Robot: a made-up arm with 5 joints.
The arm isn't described. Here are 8 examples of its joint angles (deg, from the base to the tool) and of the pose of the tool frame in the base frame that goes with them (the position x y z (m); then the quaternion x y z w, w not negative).
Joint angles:
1: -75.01 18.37 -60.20 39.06 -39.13
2: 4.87 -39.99 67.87 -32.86 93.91
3: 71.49 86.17 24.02 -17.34 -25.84
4: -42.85 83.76 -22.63 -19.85 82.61
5: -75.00 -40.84 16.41 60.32 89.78
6: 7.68 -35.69 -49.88 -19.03 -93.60
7: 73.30 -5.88 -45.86 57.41 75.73
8: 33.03 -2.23 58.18 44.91 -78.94
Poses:
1: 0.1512 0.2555 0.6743 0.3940 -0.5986 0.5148 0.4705
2: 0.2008 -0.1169 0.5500 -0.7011 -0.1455 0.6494 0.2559
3: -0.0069 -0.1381 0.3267 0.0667 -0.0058 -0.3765 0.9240
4: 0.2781 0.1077 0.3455 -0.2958 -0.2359 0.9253 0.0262
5: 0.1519 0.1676 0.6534 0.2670 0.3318 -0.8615 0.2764
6: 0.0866 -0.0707 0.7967 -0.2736 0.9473 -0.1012 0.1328
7: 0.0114 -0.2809 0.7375 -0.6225 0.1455 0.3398 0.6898
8: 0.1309 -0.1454 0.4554 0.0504 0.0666 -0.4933 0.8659
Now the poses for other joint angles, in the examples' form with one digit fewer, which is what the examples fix.
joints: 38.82 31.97 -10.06 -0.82 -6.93
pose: 0.225 -0.277 0.488 -0.338 -0.416 0.076 0.841
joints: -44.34 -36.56 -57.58 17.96 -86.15
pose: 0.095 -0.004 0.798 0.626 -0.774 0.051 0.085
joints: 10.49 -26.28 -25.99 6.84 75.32
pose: 0.185 -0.136 0.760 -0.854 -0.307 0.344 0.240
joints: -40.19 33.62 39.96 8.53 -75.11
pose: 0.187 0.063 0.403 0.088 -0.053 0.161 0.982
